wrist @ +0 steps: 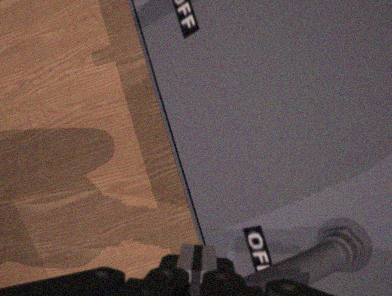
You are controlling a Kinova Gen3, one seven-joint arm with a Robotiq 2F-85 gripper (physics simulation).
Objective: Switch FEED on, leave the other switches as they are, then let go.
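Places are measured from the arm's base along level axes (x ahead, y left, z up), in millimetres.
Pixels of known places: gripper, between the fingertips: (197, 268).
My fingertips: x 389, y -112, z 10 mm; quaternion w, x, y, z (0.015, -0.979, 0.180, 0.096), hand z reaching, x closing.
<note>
Behind a point stands the place of what it marks.
A grey toggle switch (320, 257) @[y -115, x 438, z 28 mm] sticks out of the grey panel (280, 125) @[y -65, x 439, z 4 mm] at the lower right, its lever leaning towards the OFF label (256, 247) @[y -114, x 413, z -10 mm] beside it. Its free end is partly hidden behind the gripper. The name FEED does not show, so I cannot tell which switch this is. My gripper (197, 268) @[y -112, x 389, z 10 mm] is shut and empty at the bottom centre, over the panel's edge, to the left of the lever. Whether it touches the lever is hidden.
A second OFF label (186, 19) @[y -3, x 413, z -10 mm] shows at the top, further along the same panel edge. The wooden table top (55, 90) @[y 16, x 293, z -87 mm] lies to the left of the panel, with shadows across it.
</note>
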